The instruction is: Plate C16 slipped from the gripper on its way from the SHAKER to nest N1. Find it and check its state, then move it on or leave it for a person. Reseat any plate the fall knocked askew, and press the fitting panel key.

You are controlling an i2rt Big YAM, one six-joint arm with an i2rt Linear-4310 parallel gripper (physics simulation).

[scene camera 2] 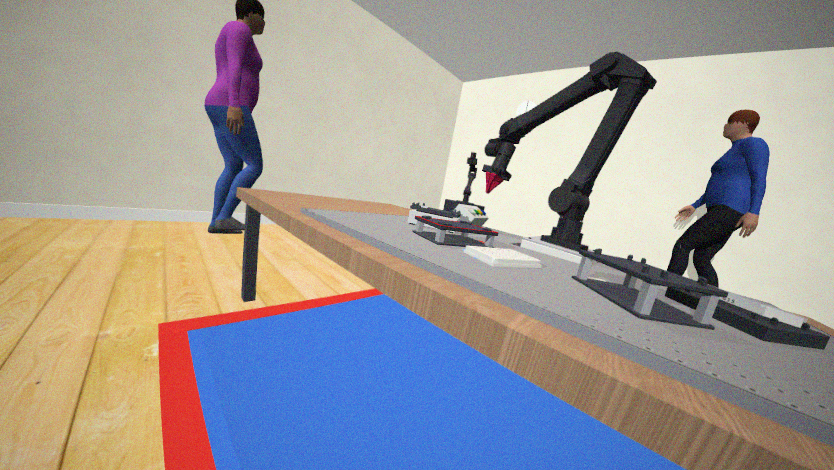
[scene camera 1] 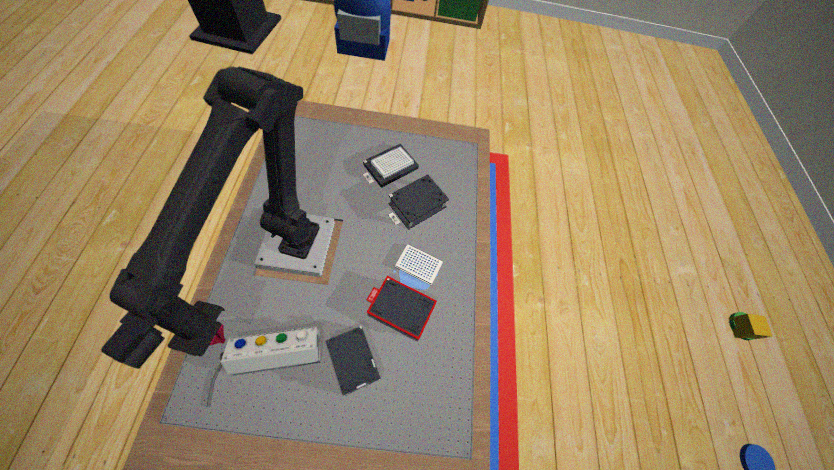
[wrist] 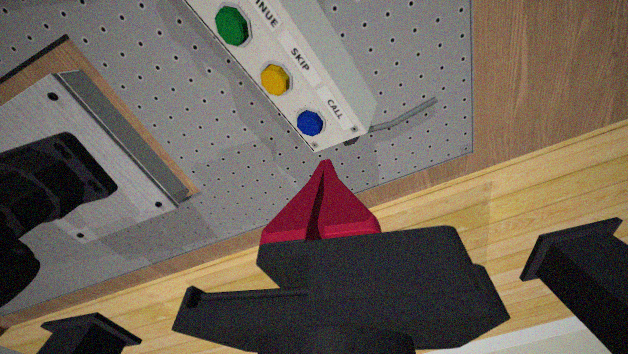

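Pixels of known places: gripper, fingertip midpoint: (scene camera 2: 487,193) (scene camera 1: 222,341) (wrist: 327,166); arm's base, origin of the base link: (scene camera 2: 563,245) (scene camera 1: 299,238) (wrist: 59,173).
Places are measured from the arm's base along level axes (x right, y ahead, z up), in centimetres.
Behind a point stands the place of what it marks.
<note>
My gripper (scene camera 1: 222,335) @(x 33.5, y -1.9, z 11.7 cm) (scene camera 2: 490,191) @(x 33.5, y -1.9, z 11.7 cm) (wrist: 327,166) @(x 33.5, y -1.9, z 11.7 cm) is shut and empty, above the mat near the blue-key end of the panel (scene camera 1: 271,357) @(x 33.9, y 7.9, z 5.0 cm) (wrist: 352,90) @(x 37.4, y 0.8, z 4.2 cm). The blue key (scene camera 1: 239,343) @(x 32.8, y -1.2, z 4.6 cm) (wrist: 310,123) @(x 32.9, y -1.0, z 4.6 cm) is beside the label CALL, the yellow key (scene camera 1: 260,340) @(x 30.8, y 3.4, z 4.5 cm) (wrist: 275,79) @(x 31.0, y 3.5, z 4.7 cm) beside SKIP. The green key (scene camera 1: 281,337) @(x 28.8, y 8.1, z 4.5 cm) (wrist: 232,25) @(x 29.2, y 8.0, z 4.7 cm) and a white key follow. A white well plate (scene camera 1: 419,263) @(x -2.8, y 37.6, z -1.1 cm) (scene camera 2: 503,257) @(x -4.9, y 41.0, z -1.2 cm) lies upright on the mat; a light-blue patch (scene camera 1: 414,281) @(x 2.9, y 37.5, z -2.4 cm) shows beside it. Another white plate (scene camera 1: 393,161) @(x -36.6, y 19.6, z 1.8 cm) sits in a dark nest. No plate code is readable.
A bare raised dark nest (scene camera 1: 418,200) @(x -22.7, y 32.0, z 2.9 cm) (scene camera 2: 650,271) @(x -25.3, y 35.1, z 2.9 cm) and a red-rimmed raised stand (scene camera 1: 401,307) @(x 12.6, y 35.7, z 1.5 cm) (scene camera 2: 455,226) @(x 9.1, y 39.6, z 1.4 cm) flank the loose plate. A dark slab (scene camera 1: 353,360) @(x 29.4, y 27.3, z 3.0 cm) lies beside the panel. Two people (scene camera 2: 236,70) (scene camera 2: 738,175) stand beyond the table. A grey cable (wrist: 405,117) @(x 44.6, y -5.7, z -1.8 cm) leaves the panel.
</note>
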